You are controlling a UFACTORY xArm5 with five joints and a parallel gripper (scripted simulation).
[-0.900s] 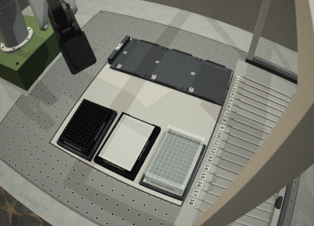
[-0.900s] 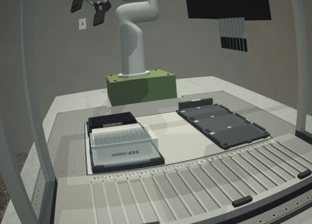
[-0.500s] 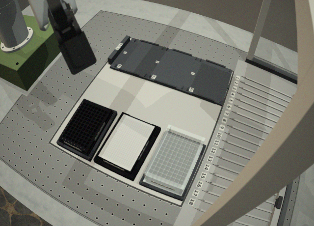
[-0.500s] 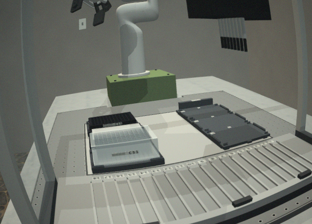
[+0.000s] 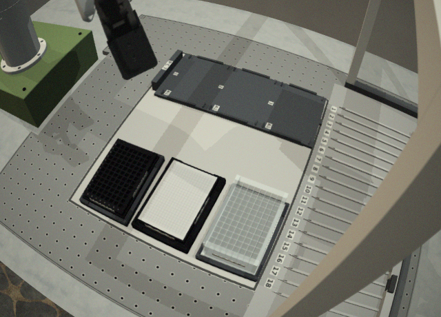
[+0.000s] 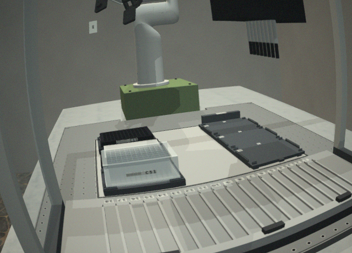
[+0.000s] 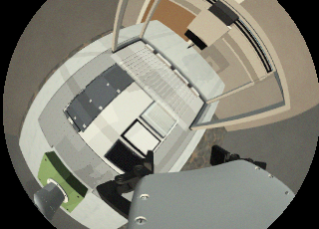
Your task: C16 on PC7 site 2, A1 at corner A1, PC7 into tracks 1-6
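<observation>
My hand is 2 cm short of the nest S2, 1 cm to the right of it and 31 cm above it. The rest, counted from my hand: carrier PC7: 7 cm ahead, 26 cm to the left, 30 cm below; frame post: 19 cm ahead, 18 cm to the right, 7 cm below; black plate C15: 9 cm behind, 2 cm to the left, 30 cm below.
</observation>
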